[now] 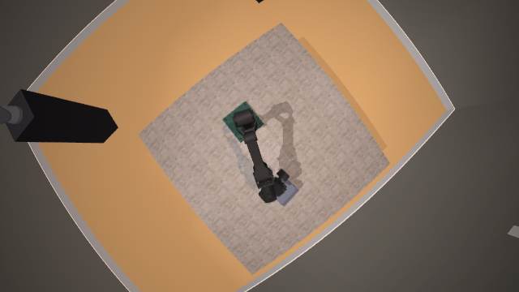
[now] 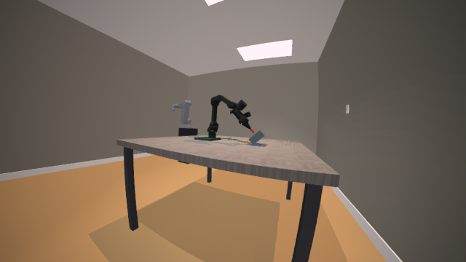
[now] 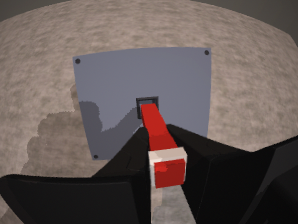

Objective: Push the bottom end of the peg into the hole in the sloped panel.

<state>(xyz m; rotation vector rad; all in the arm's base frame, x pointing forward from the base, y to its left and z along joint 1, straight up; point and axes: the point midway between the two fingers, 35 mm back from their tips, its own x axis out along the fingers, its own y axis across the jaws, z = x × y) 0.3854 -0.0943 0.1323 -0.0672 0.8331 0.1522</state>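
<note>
The red peg lies 10 mm behind my gripper tip and 10 mm above it. The rest, counted from my gripper tip: sloped panel: 50 mm ahead, 10 mm to the left, 60 mm below.
</note>
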